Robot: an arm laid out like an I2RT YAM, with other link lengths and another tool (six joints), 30 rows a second.
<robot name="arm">
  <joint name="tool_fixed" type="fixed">
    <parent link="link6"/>
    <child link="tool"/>
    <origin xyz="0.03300 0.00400 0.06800" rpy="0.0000 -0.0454 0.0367"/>
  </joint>
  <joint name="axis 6" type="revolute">
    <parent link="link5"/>
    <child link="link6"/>
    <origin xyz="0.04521 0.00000 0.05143" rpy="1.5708 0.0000 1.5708"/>
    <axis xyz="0 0 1"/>
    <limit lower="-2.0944" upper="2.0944"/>
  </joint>
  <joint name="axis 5" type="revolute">
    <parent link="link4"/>
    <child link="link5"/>
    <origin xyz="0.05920 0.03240 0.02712" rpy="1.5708 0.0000 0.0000"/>
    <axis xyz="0 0 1"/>
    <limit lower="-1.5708" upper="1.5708"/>
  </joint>
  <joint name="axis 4" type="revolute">
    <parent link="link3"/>
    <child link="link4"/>
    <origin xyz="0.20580 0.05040 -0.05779" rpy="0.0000 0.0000 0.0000"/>
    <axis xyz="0 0 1"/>
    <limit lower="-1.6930" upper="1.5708"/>
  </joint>
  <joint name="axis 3" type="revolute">
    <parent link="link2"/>
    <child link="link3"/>
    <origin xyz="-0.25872 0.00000 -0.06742" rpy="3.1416 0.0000 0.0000"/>
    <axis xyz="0 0 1"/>
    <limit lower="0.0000" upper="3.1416"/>
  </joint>
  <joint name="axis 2" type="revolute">
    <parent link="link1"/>
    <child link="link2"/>
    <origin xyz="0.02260 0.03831 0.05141" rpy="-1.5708 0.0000 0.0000"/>
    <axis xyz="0 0 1"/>
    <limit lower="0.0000" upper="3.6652"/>
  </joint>
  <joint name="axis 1" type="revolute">
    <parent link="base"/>
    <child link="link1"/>
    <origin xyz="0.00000 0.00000 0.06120" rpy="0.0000 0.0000 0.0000"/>
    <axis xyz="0 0 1"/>
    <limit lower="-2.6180" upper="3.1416"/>
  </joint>
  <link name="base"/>
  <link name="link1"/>
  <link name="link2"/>
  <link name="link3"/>
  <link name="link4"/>
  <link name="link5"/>
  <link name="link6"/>
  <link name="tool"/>
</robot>
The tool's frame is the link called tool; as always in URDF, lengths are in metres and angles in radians.
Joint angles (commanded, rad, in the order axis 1, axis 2, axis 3, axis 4, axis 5, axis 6), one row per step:
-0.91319 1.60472 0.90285 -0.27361 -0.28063 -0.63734
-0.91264 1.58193 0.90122 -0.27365 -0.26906 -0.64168
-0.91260 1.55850 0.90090 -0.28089 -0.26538 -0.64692
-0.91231 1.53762 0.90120 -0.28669 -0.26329 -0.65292
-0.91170 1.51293 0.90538 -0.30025 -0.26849 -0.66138
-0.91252 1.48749 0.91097 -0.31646 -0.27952 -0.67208
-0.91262 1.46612 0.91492 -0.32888 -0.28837 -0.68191
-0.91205 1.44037 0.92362 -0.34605 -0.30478 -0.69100
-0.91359 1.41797 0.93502 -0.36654 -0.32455 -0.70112
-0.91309 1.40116 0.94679 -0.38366 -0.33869 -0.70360
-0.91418 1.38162 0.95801 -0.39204 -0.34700 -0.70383
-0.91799 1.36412 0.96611 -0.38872 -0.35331 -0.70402
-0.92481 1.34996 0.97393 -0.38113 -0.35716 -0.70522
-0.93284 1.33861 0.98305 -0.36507 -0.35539 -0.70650
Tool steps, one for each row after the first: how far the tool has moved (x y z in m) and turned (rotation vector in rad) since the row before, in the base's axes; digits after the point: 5 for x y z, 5 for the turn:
-0.00133 -0.00009 0.00630 -0.02491 -0.00423 -0.00261
-0.00126 0.00108 0.00615 -0.01728 -0.00585 0.00199
-0.00085 0.00100 0.00571 -0.01655 -0.00631 0.00369
-0.00035 0.00199 0.00719 -0.01439 -0.01006 0.01025
-0.00030 0.00236 0.00756 -0.01264 -0.01262 0.01410
-0.00022 0.00219 0.00623 -0.01184 -0.01028 0.01281
0.00051 0.00301 0.00842 -0.01151 -0.01771 0.01779
0.00033 0.00284 0.00798 -0.00773 -0.01688 0.01869
0.00055 0.00229 0.00670 -0.00421 -0.01463 0.01165
-0.00001 0.00106 0.00821 -0.01413 -0.01844 0.00470
-0.00025 -0.00036 0.00803 -0.02031 -0.02115 0.00071
-0.00078 -0.00161 0.00759 -0.02275 -0.01963 -0.00328
-0.00080 -0.00330 0.00837 -0.03086 -0.02048 -0.00853

